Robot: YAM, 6 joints.
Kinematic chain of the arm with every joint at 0, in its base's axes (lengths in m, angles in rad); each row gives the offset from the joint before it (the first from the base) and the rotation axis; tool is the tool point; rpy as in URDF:
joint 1: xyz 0 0 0.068 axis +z
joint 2: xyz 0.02 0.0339 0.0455 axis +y
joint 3: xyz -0.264 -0.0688 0 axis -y
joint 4: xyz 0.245 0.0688 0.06 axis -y
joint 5: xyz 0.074 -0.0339 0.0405 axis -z
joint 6: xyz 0.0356 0 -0.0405 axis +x
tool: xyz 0 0 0 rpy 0 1.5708 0
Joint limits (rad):
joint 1: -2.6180..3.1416
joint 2: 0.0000..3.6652
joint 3: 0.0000..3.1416
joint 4: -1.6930..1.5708
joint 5: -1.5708..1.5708
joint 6: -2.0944..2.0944
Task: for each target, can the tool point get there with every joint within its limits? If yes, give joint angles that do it. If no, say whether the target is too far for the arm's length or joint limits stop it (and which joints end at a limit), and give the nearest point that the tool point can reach.
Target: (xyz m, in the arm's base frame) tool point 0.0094 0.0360 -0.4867
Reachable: no: joint limits stop it (at a limit: joint 2) | nearest point 0.0252 0.0965 -0.3483 | short by 0.152 m
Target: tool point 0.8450 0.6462 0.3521
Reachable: no: too far | nearest point 0.5005 0.3828 0.2530 | short by 0.445 m
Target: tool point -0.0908 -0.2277 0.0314
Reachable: yes | joints -1.9635 1.9521 0.6706 -0.2943 -0.0898 -1.3061
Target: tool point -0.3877 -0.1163 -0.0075
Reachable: no: joint limits stop it (at a limit: joint 1) | nearest point -0.3589 -0.1661 -0.0075 | short by 0.058 m
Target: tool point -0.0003 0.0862 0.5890
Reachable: yes | joints -1.2375 0.9158 2.3873 -1.3003 -0.9020 0.2643
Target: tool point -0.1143 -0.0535 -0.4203
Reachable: no: joint limits stop it (at a limit: joint 1, joint 2) | nearest point -0.1258 -0.0679 -0.3643 | short by 0.059 m
